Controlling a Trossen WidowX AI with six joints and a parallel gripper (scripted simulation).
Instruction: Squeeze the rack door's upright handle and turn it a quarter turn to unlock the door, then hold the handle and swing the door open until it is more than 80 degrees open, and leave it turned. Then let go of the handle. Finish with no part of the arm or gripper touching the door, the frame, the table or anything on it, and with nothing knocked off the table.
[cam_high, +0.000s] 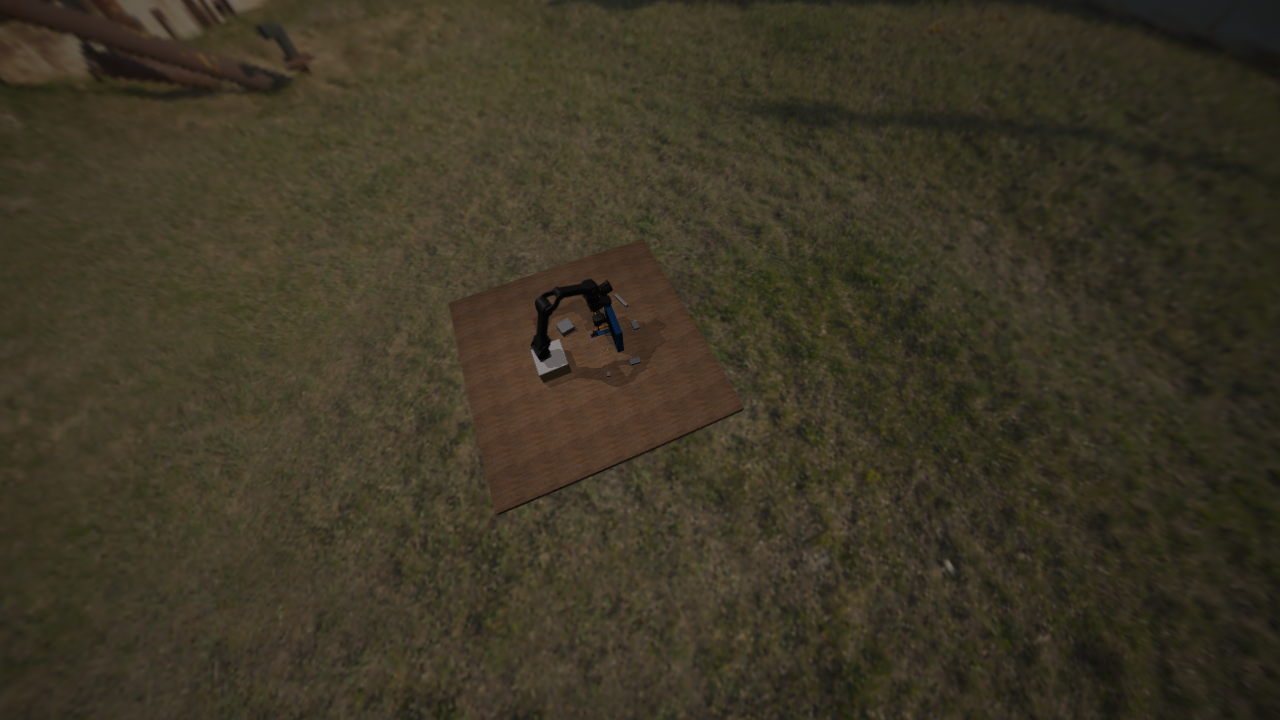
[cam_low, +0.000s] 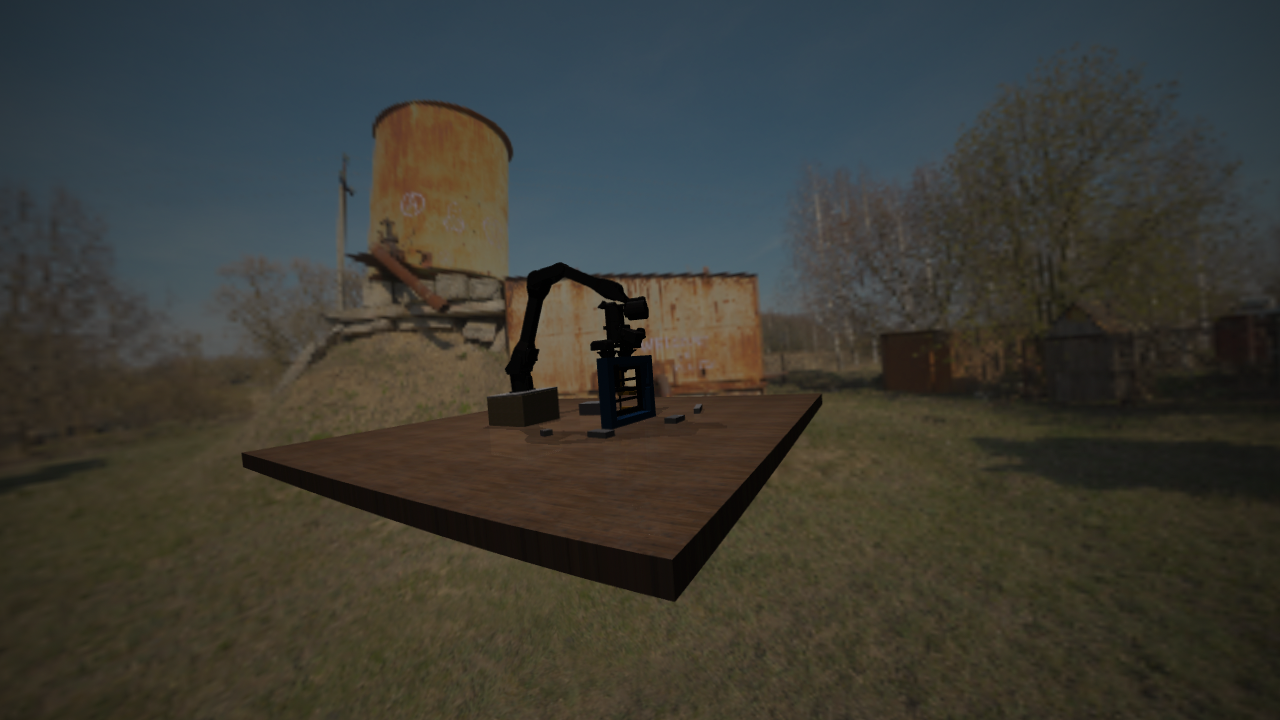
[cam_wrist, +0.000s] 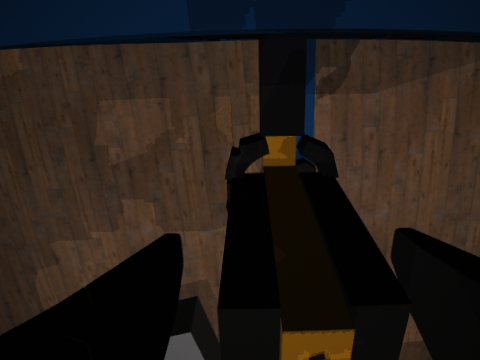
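Right now the door handle is 3 cm below my gripper tip and 1 cm behind it.
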